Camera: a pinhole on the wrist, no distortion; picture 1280 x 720 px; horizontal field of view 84.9 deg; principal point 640.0 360.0 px. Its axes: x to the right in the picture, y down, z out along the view. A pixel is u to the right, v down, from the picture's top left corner.
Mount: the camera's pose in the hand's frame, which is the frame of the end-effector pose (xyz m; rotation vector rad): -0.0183 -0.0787 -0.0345 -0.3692 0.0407 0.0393
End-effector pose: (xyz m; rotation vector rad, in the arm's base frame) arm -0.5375 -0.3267 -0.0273 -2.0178 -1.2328 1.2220
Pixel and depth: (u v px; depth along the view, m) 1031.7 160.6 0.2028
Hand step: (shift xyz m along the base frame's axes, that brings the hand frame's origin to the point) -0.1525 0.1094 -0.0875
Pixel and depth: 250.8 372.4 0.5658
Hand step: -0.4443 -0.3614 -0.2014
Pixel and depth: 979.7 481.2 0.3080
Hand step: -0.1304 0.0677 -0.2375
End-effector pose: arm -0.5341 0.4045 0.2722 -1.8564 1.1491 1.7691
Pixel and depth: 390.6 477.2 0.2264
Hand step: -0.1299 0.1269 0.0691
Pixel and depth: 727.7 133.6 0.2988
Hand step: -0.1469 0.2246 -0.0967
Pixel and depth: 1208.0 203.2 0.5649
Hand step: -0.4094 0.2072 -0.5208
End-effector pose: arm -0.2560 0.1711 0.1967 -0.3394 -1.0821 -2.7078
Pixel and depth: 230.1 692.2 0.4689
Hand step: 0.3984 0.0577 0.3420
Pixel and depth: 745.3 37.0 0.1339
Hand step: -0.0173 0.1387 0.0245
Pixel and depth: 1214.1 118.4 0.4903
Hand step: -0.3375 0.3142 0.4135
